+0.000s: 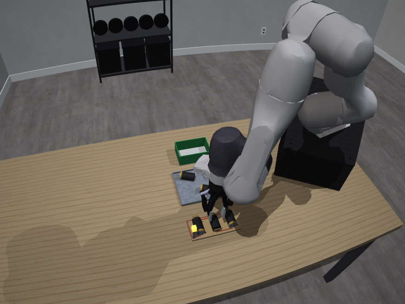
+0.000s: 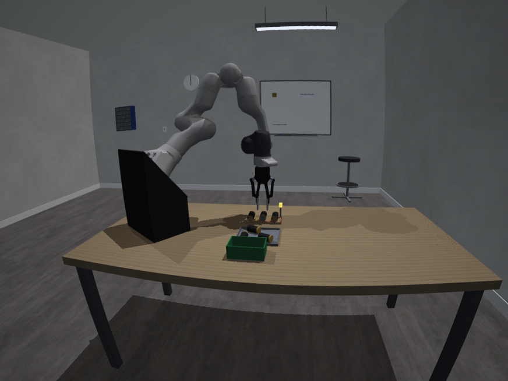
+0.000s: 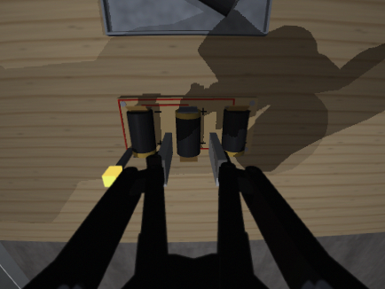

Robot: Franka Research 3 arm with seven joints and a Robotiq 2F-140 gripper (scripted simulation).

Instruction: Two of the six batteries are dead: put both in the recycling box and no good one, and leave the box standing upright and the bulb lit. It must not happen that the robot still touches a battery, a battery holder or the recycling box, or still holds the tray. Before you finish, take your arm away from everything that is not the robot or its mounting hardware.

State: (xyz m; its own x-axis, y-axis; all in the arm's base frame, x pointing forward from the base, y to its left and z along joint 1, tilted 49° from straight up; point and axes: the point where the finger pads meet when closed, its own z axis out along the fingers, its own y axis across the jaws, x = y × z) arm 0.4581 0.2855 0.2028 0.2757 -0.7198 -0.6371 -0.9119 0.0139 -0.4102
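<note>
The wooden holder board lies 10 mm ahead of my hand and 90 mm below it. Also, from my hand: grey tray: 70 mm ahead, 200 mm to the right, 90 mm below; bulb: 80 mm ahead, 60 mm to the left, 20 mm below; thin post: 80 mm ahead, 60 mm to the left, 60 mm below.
</note>
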